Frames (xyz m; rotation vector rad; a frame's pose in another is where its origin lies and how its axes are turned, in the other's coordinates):
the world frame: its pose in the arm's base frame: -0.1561 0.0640 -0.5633 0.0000 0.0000 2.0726
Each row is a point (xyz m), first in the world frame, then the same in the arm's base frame.
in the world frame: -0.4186 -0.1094 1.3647
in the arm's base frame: 0.1412 -0.2504 0.8014
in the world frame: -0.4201 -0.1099 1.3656
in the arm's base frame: 0.1423 -0.2514 0.8023
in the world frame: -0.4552 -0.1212 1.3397
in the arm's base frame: 0.1691 -0.2768 0.7764
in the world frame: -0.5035 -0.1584 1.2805
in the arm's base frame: 0.2250 -0.3012 0.7172
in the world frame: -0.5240 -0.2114 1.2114
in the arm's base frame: 0.2813 -0.2937 0.6481
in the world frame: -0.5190 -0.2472 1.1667
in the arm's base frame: 0.3103 -0.2721 0.6034
